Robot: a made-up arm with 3 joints. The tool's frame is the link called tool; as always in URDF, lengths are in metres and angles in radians.
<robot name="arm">
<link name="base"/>
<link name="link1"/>
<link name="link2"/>
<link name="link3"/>
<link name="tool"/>
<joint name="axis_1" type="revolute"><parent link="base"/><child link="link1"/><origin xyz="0 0 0.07" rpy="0 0 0"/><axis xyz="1 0 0"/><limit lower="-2.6" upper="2.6"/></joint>
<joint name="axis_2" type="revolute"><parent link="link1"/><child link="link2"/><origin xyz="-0.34 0.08 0.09" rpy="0 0 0"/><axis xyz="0 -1 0"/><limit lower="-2.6" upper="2.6"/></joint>
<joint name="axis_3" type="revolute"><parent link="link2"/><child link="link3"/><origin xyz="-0.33 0.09 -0.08" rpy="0 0 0"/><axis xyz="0 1 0"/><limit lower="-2.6" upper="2.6"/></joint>
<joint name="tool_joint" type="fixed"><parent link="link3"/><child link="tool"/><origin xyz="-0.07 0.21 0.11" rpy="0 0 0"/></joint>
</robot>
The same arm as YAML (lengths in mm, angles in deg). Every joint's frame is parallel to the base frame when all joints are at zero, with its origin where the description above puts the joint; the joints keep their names.
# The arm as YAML. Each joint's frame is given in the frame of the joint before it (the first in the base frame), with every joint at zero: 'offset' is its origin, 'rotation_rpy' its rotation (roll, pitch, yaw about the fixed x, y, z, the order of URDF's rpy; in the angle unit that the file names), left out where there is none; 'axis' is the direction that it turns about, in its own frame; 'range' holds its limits. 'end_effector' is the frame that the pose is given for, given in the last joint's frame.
length_unit: mm
angle_unit: deg
chain:
  - id: axis_1
    offset: [0.0, 0.0, 70.0]
    axis: [1.0, 0.0, 0.0]
    range: [-148.97, 148.97]
  - id: axis_2
    offset: [-340.0, 80.0, 90.0]
    axis: [0.0, -1.0, 0.0]
    range: [-148.97, 148.97]
  - id: axis_3
    offset: [-330.0, 90.0, -80.0]
    axis: [0.0, 1.0, 0.0]
    range: [-148.97, 148.97]
end_effector:
  offset: [-70.0, 210.0, 110.0]

